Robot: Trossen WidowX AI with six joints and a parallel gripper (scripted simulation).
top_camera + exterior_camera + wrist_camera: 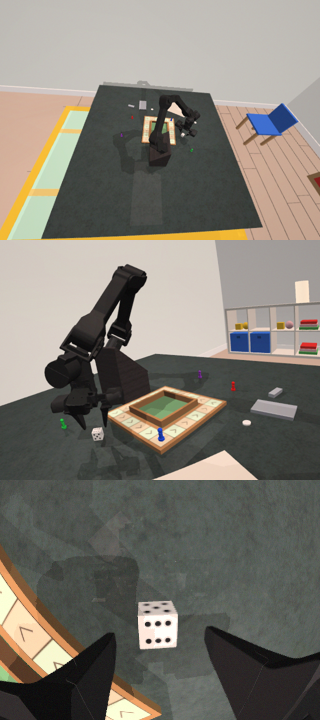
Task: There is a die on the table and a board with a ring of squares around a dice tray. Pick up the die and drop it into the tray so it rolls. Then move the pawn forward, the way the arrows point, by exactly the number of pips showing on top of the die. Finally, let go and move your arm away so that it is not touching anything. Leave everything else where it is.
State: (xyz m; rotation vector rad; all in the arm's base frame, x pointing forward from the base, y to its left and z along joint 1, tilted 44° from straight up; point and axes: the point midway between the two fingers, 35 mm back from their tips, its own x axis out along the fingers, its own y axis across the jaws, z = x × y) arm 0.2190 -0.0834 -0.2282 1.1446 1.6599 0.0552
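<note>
My gripper tip is 2 cm above the white die. The rest, counted from my gripper tip: dice tray 21 cm to the left, 6 cm ahead, 3 cm below; then green pawn 15 cm behind, 5 cm to the right, 2 cm below; then blue pawn 16 cm ahead, 9 cm to the left, 1 cm below.
</note>
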